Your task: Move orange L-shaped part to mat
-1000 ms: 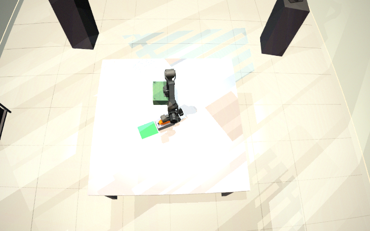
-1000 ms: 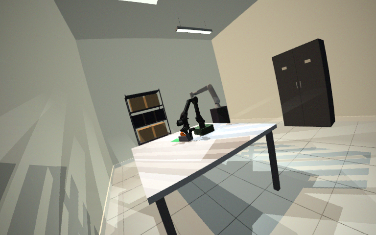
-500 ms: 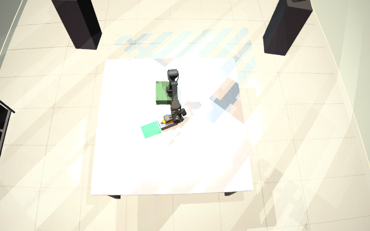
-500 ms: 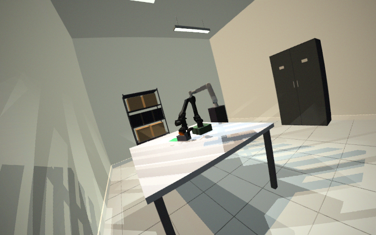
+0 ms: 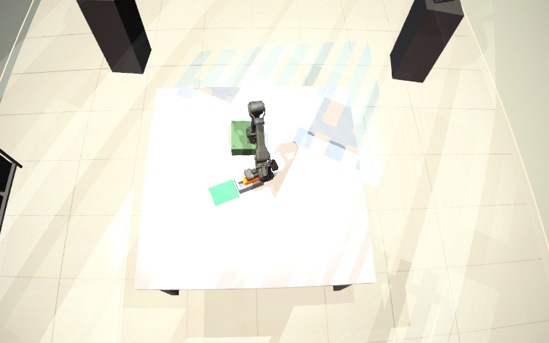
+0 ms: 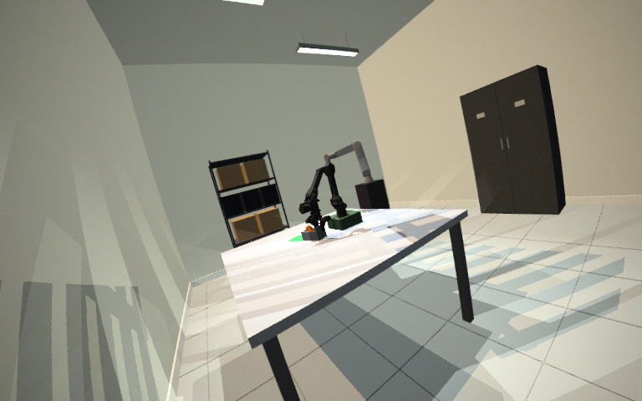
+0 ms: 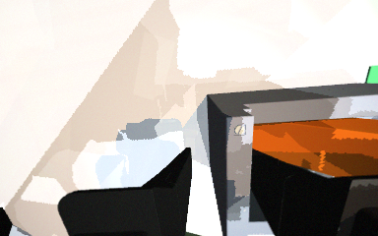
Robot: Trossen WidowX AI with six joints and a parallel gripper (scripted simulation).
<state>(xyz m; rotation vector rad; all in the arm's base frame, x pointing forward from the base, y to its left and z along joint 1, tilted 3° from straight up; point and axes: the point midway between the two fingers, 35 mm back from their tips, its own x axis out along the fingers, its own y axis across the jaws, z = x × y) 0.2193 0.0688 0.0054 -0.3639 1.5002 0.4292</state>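
My gripper tip is now 50 mm to the left of the orange part, 20 mm short of it and 10 mm above it. From my gripper tip the other things lie so: green mat: 200 mm to the right, 110 mm ahead, 60 mm below.
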